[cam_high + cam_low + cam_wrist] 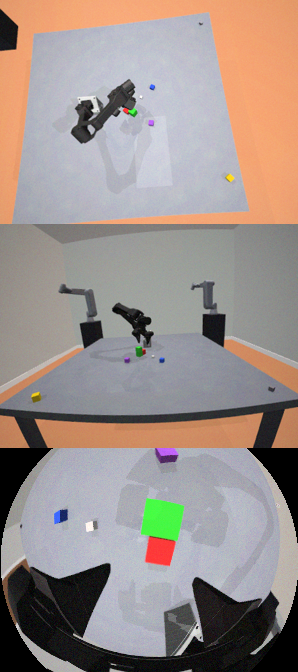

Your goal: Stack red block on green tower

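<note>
My gripper tip is now 10 mm to the left of the red block and 70 mm above it. Round my gripper tip: purple cube: 150 mm ahead, 110 mm to the right, 70 mm below; green block: 40 mm ahead, 30 mm to the right, 30 mm below; small white cube: 100 mm ahead, 70 mm to the left, 80 mm below.
</note>
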